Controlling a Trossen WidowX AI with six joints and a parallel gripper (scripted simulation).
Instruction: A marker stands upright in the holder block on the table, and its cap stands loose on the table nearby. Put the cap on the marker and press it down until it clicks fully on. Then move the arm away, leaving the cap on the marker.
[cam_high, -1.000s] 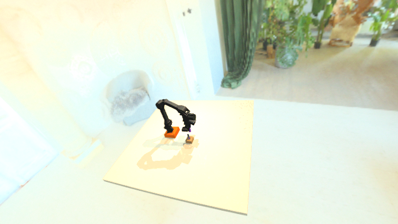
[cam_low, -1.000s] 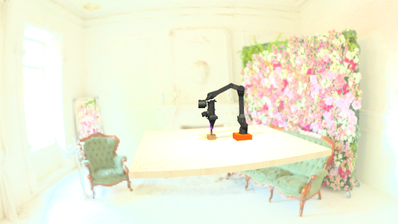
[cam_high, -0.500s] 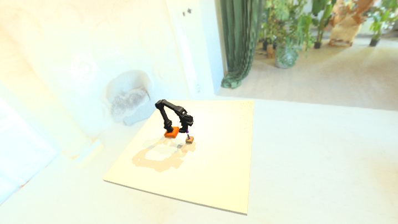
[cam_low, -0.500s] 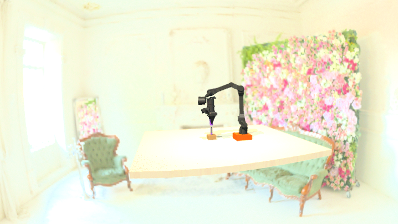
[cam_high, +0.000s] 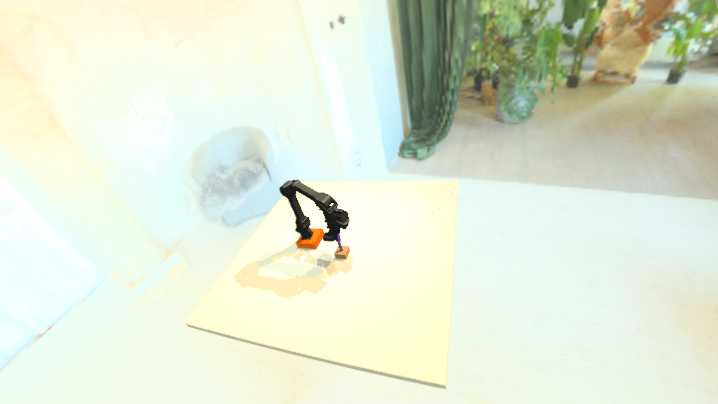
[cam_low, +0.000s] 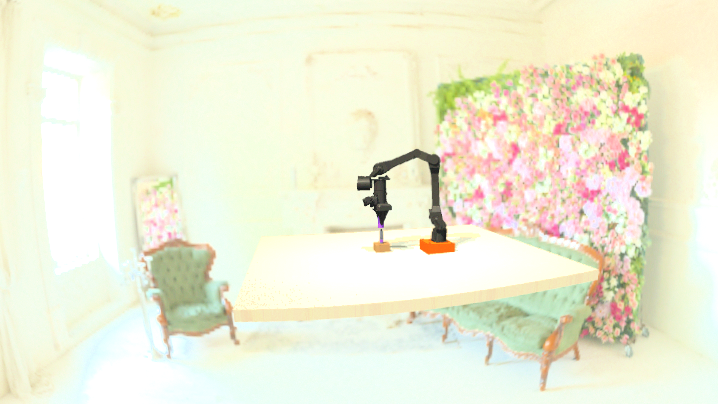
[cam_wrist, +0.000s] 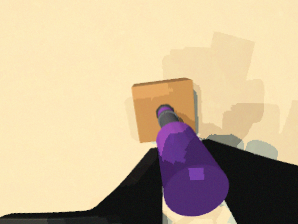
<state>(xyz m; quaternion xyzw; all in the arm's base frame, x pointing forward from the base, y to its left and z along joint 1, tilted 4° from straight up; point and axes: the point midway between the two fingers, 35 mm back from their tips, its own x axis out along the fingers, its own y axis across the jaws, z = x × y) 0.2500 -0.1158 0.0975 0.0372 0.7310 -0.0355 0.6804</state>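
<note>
Now: the brown holder block 110 mm below my gripper tip. The rest, counted from my gripper tip: purple cap: 10 mm above.
</note>
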